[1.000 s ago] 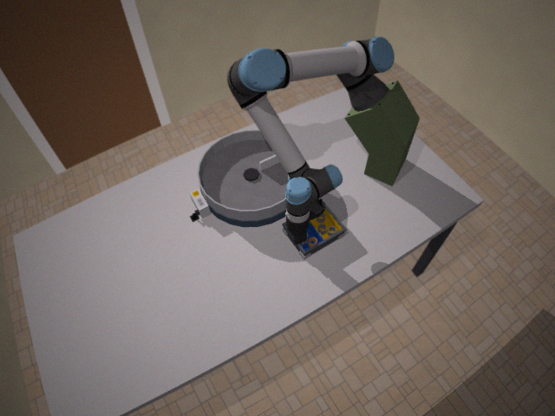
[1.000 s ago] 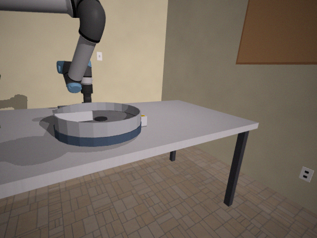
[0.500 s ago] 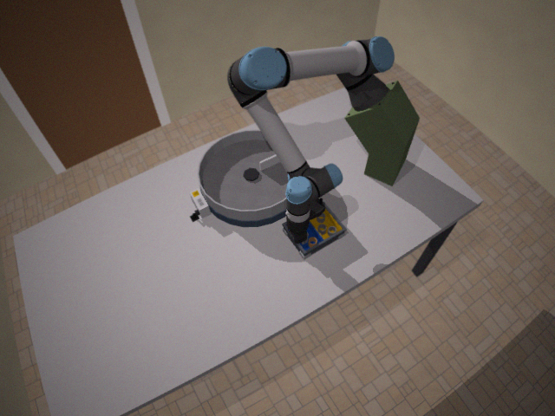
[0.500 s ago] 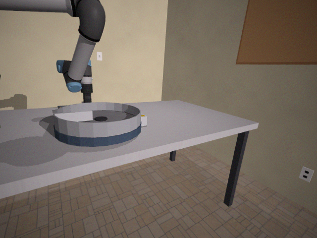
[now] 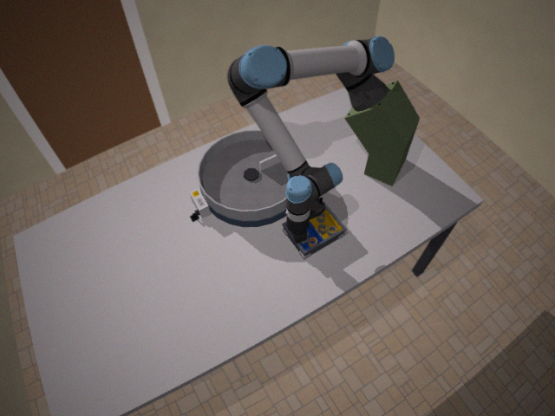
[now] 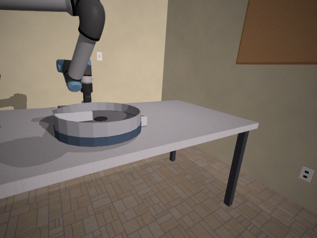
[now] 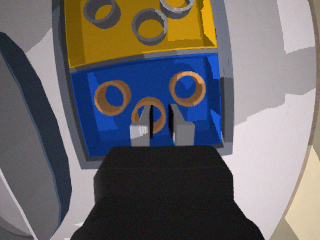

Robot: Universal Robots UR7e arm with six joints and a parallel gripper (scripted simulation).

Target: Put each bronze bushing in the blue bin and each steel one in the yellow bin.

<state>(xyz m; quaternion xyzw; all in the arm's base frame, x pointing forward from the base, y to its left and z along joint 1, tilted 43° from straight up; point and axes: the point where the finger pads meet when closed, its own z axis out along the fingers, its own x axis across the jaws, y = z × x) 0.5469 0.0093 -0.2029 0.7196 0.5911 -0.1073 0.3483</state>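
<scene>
The blue bin lies 6 cm behind my hand and 1 cm below it. Round my hand: grey turntable: 4 cm behind, 34 cm to the right, 2 cm above.
</scene>
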